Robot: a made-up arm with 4 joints. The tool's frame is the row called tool.
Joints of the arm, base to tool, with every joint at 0 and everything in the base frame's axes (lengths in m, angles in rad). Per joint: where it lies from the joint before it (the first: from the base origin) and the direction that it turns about. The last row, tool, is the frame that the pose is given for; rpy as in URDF.
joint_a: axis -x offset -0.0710 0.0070 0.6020
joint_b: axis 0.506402 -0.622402 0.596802 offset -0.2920 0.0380 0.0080
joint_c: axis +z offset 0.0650 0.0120 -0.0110
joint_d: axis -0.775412 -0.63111 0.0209 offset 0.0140 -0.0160 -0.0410
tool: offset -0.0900 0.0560 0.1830 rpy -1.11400 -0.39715 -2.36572
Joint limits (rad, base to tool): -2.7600..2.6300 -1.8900..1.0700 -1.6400..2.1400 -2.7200..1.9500
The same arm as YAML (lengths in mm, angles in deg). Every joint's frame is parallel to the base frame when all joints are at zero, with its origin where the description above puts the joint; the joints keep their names.
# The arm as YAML. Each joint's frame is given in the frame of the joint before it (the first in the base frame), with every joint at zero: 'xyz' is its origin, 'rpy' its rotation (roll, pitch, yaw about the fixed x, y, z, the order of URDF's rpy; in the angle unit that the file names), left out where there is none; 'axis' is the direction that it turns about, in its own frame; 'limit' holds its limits. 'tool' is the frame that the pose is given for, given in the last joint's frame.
units:
  length: mm
  angle: deg
joints:
  - name: joint_a
    type: revolute
    origin:
      xyz: [-71.0, 7.0, 602.0]
    axis: "-x"
    limit:
      lower: -158.14
      upper: 150.69
  - name: joint_b
    type: revolute
    origin:
      xyz: [-292.0, 38.0, 8.0]
    axis: [0.506402, -0.622402, 0.596802]
    limit:
      lower: -108.29
      upper: 61.31
  - name: joint_c
    type: revolute
    origin:
      xyz: [65.0, 12.0, -11.0]
    axis: "+z"
    limit:
      lower: -93.97
      upper: 122.61
  - name: joint_d
    type: revolute
    origin:
      xyz: [14.0, -16.0, -41.0]
    axis: [-0.775412, -0.63111, 0.0209]
    limit:
      lower: -155.84
      upper: 111.73
tool:
  origin:
    xyz: [-90.0, 56.0, 183.0]
    rpy: [-63.83, -22.76, -135.55]

